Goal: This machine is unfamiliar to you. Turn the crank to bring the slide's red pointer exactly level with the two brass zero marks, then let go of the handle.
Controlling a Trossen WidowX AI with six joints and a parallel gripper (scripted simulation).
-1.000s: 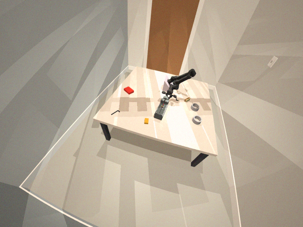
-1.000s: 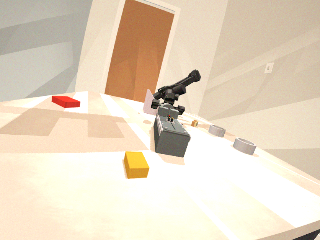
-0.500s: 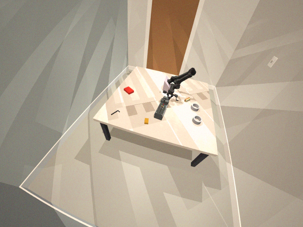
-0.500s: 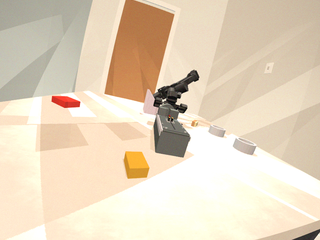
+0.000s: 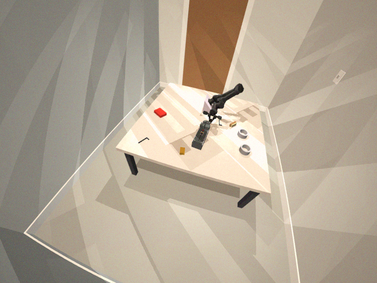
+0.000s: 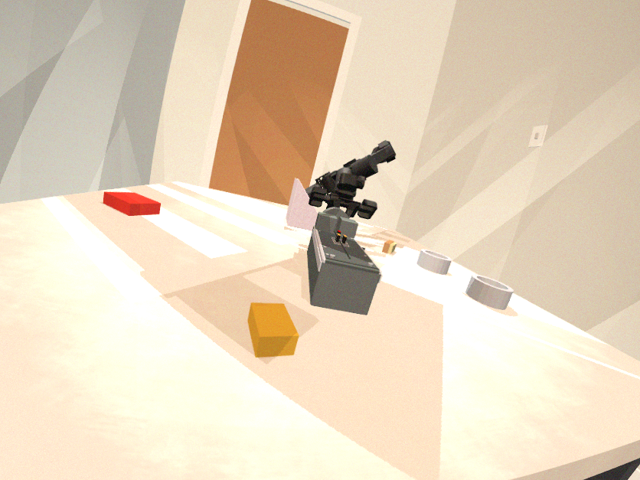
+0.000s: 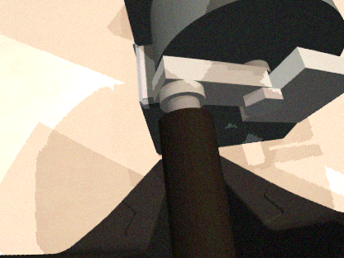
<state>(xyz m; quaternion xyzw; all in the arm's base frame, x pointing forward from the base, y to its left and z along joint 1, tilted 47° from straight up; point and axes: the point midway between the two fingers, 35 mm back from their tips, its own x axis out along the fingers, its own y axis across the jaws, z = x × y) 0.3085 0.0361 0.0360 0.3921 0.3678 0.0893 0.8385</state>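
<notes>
Now: gripper tip 13 cm short of the red pointer, 5 cm to the left of it and 1 cm below it. The rest, counted from my gripper tip: dark brown crank handle (3 cm above, 2 cm behind); yellow block (36 cm ahead, 17 cm to the right, 6 cm below); tan block (25 cm to the left, 15 cm behind, 6 cm below).
</notes>
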